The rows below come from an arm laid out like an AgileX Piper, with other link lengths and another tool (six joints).
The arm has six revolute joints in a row. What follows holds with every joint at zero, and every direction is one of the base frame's.
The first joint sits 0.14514 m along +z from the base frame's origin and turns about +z.
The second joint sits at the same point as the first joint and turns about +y.
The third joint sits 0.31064 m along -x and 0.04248 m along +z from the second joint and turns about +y.
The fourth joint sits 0.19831 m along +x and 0.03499 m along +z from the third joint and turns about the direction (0.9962, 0, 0.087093).
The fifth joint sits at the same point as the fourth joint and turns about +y.
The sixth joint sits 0.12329 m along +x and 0.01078 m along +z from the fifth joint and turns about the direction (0.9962, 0, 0.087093).
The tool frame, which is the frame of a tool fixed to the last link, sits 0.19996 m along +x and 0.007 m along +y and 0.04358 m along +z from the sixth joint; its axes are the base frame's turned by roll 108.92, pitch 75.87 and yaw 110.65 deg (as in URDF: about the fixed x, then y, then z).
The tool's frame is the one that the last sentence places.
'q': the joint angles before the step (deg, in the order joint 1, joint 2, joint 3, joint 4, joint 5, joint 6). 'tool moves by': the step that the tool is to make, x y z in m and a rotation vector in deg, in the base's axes. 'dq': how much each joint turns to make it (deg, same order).
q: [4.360 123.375 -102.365 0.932 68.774 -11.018]
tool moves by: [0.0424 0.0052 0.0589 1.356 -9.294 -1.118]
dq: [-0.007 -3.129 -6.808 0.472 0.546 1.046]
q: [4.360 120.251 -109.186 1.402 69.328 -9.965]
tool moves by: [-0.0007 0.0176 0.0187 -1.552 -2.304 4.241]
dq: [2.771 -2.121 -0.165 -1.402 0.165 -1.400]
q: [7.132 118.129 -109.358 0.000 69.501 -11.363]
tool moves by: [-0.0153 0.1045 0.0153 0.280 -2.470 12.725]
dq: [11.849 -0.265 -2.354 0.000 0.155 -0.923]
